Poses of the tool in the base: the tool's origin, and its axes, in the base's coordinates. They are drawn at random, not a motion.
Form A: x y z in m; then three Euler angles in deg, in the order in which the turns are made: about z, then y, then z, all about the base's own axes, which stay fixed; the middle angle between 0 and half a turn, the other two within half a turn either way.
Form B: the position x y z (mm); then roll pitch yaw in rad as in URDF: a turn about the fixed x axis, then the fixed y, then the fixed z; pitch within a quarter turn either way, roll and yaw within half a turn. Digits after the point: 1 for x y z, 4 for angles.
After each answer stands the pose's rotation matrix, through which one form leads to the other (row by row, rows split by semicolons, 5 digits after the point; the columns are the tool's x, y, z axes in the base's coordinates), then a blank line. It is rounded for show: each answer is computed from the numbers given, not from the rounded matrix.
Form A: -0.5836 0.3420 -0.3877 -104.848 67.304 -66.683
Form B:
-583.6 342.0 -387.7 -1.1624 -0.2387 -2.8366
-0.92680 -0.08770 0.36517; -0.29180 -0.44393 -0.84722; 0.23641 -0.89176 0.38584

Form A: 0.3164 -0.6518 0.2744 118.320 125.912 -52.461
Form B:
316.4 -651.8 274.4 2.2592 -0.3944 0.3490
0.86757 -0.06156 0.49348; 0.31574 -0.69848 -0.64222; 0.38422 0.71298 -0.58654

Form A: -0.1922 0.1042 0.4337 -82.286 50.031 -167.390
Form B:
-192.2 104.2 433.7 -0.8687 0.1031 1.8777
-0.30048 -0.59190 -0.74791; 0.94822 -0.26996 -0.16731; -0.10287 -0.75946 0.64237

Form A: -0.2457 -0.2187 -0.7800 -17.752 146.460 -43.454
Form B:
-245.7 -218.7 -780.0 -2.9422 0.5541 2.7499
-0.78595 0.47054 0.40109; 0.32463 0.86615 -0.38001; -0.52621 -0.16846 -0.83350

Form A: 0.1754 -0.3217 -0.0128 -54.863 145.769 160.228
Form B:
175.4 -321.7 -12.8 -2.6338 0.3297 0.6987
0.72442 0.44157 -0.52937; 0.60860 -0.77032 0.19029; -0.32376 -0.46003 -0.82678

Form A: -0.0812 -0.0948 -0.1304 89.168 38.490 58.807
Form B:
-81.2 -94.8 -130.4 0.6717 0.0090 2.5858
-0.84945 -0.41777 0.32234; 0.52759 -0.66197 0.53240; -0.00904 0.62231 0.78272

